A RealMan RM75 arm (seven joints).
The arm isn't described. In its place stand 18 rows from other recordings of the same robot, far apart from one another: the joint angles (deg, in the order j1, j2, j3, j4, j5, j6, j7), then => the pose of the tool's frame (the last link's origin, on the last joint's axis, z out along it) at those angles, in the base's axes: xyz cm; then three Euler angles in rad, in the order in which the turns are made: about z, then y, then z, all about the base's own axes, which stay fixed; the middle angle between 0 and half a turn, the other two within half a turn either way.
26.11 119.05 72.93 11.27 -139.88 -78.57 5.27 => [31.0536 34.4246 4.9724 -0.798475 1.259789 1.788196]
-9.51 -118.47 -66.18 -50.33 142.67 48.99 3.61 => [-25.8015 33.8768 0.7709 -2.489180 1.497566 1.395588]
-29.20 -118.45 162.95 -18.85 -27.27 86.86 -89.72 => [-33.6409 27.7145 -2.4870 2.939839 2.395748 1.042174]
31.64 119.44 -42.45 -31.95 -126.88 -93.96 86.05 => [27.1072 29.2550 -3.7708 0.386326 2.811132 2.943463]
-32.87 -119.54 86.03 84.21 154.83 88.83 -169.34 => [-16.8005 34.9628 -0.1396 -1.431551 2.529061 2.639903]
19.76 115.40 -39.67 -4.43 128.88 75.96 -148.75 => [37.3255 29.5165 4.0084 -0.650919 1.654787 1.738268]
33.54 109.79 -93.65 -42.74 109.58 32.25 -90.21 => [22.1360 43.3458 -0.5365 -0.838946 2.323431 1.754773]
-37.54 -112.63 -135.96 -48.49 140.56 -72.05 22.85 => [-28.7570 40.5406 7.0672 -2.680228 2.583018 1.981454]
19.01 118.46 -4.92 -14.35 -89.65 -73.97 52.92 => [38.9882 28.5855 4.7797 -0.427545 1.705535 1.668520]
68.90 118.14 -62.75 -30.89 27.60 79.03 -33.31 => [11.7690 42.3790 -5.2197 -2.212424 2.705070 0.143446]
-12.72 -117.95 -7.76 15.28 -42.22 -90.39 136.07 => [-38.0341 19.0756 -1.7448 -2.634165 2.258916 1.188257]
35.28 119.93 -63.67 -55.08 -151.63 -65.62 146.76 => [26.6271 39.2279 -0.0276 -1.336146 2.546637 0.766445]
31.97 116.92 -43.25 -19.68 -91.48 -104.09 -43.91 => [22.3957 30.4501 0.0225 -1.894209 2.166341 2.827433]
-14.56 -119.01 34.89 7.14 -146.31 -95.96 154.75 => [-36.4630 24.6241 9.2146 -2.406449 1.155302 1.304006]
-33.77 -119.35 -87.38 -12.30 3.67 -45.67 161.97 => [-29.1395 39.4705 -3.5379 -2.271995 1.911020 1.444570]
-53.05 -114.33 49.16 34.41 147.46 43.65 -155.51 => [-22.2184 49.0005 3.6479 -2.450034 2.318242 1.955129]
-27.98 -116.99 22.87 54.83 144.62 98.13 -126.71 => [-33.0105 30.0245 7.5351 -2.846467 2.786435 1.598198]
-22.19 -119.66 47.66 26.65 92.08 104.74 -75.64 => [-25.2098 26.2528 -1.0502 2.947142 2.215776 0.360463]
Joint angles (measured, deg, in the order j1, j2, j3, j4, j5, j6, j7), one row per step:
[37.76 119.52 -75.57 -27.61 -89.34 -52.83 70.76]
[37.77 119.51 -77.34 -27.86 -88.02 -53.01 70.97]
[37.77 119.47 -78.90 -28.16 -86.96 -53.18 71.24]
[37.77 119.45 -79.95 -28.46 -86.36 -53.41 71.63]
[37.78 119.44 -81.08 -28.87 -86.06 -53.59 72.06]
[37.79 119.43 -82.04 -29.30 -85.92 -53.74 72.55]
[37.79 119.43 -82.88 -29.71 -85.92 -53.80 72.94]
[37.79 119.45 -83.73 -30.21 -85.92 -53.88 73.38]
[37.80 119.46 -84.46 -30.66 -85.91 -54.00 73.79]
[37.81 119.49 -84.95 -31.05 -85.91 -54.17 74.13]
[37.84 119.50 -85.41 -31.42 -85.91 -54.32 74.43]
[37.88 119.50 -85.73 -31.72 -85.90 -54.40 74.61]
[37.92 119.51 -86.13 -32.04 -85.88 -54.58 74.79]
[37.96 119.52 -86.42 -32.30 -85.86 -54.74 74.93]
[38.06 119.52 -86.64 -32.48 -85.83 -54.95 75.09]
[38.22 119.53 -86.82 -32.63 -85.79 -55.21 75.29]
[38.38 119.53 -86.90 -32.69 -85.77 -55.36 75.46]
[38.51 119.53 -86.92 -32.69 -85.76 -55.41 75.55]
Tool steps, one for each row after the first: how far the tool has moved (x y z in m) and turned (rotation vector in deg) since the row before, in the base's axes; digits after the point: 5 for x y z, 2 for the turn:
[-0.00377 -0.00176 -0.00276 -0.77 0.40 0.54]
[-0.00328 -0.00154 -0.00218 -0.70 0.29 0.49]
[-0.00263 -0.00123 -0.00151 -0.61 0.26 0.31]
[-0.00266 -0.00141 -0.00183 -0.71 -0.02 0.50]
[-0.00242 -0.00118 -0.00151 -0.63 -0.06 0.43]
[-0.00194 -0.00105 -0.00141 -0.52 -0.19 0.44]
[-0.00245 -0.00104 -0.00145 -0.53 -0.13 0.49]
[-0.00231 -0.00093 -0.00120 -0.49 -0.07 0.43]
[-0.00217 -0.00074 -0.00087 -0.40 0.05 0.35]
[-0.00209 -0.00056 -0.00069 -0.35 0.02 0.36]
[-0.00172 -0.00017 -0.00035 -0.20 0.01 0.32]
[-0.00200 -0.00058 -0.00063 -0.33 0.03 0.41]
[-0.00170 -0.00041 -0.00044 -0.26 0.05 0.33]
[-0.00176 -0.00027 -0.00034 -0.28 0.09 0.28]
[-0.00214 -0.00018 -0.00037 -0.32 0.15 0.28]
[-0.00151 0.00014 -0.00016 -0.19 0.10 0.14]
[-0.00092 0.00028 -0.00006 -0.08 0.05 0.07]

